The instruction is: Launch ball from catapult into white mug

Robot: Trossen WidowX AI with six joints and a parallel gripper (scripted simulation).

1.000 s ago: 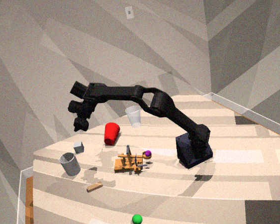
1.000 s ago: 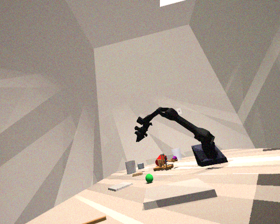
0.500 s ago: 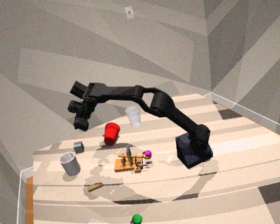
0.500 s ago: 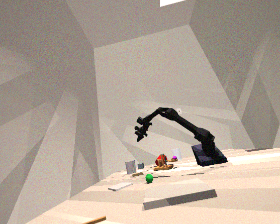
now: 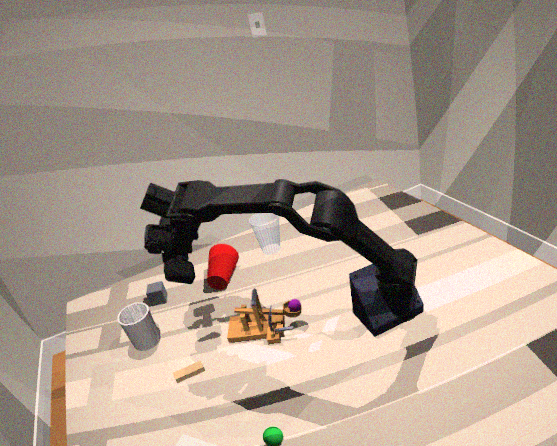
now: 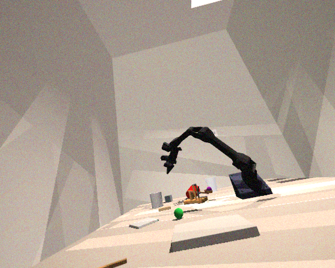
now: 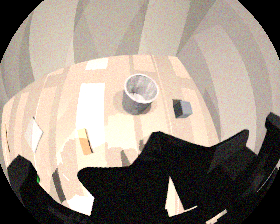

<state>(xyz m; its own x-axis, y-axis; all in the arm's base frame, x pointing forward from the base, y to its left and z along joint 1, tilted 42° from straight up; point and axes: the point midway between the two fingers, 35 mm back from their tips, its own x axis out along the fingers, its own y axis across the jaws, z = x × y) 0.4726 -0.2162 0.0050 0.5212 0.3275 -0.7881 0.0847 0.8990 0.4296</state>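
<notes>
Right now the purple ball is 26 cm behind my gripper tip, 9 cm to the left of it and 15 cm below it. The rest, counted from my gripper tip: wooden block (3 cm ahead, 12 cm to the left, 21 cm below); wooden catapult (20 cm behind, 8 cm to the left, 16 cm below); white mug (13 cm ahead, 5 cm to the right, 19 cm below).
</notes>
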